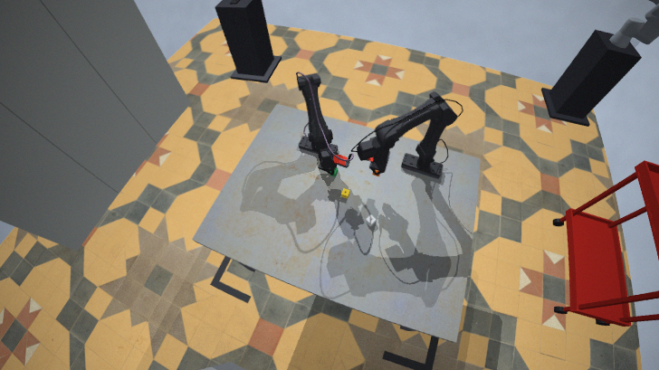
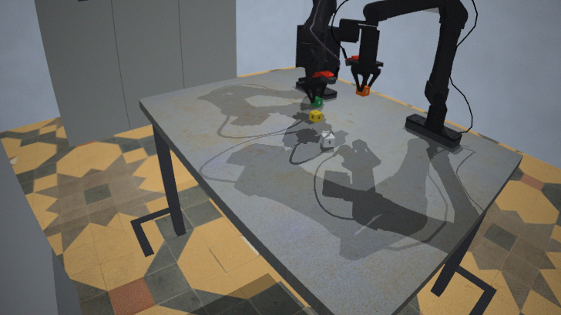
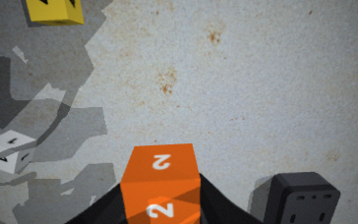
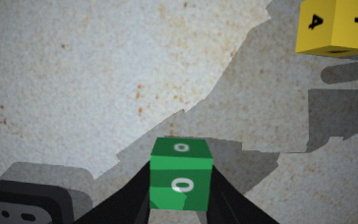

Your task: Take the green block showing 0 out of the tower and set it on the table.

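The orange block showing 2 lies 21 cm to the left of my right hand, 10 cm above it and 2 cm ahead of it. Round my right hand: yellow block: 10 cm ahead, 8 cm to the left, 1 cm below; then green block showing 0: right at my right hand.
The orange block showing 2 lies 1 cm below my left hand. The rest, counted from my left hand: yellow block (12 cm to the right, 12 cm below, 8 cm ahead); green block showing 0 (21 cm to the right, 11 cm below, 2 cm behind).
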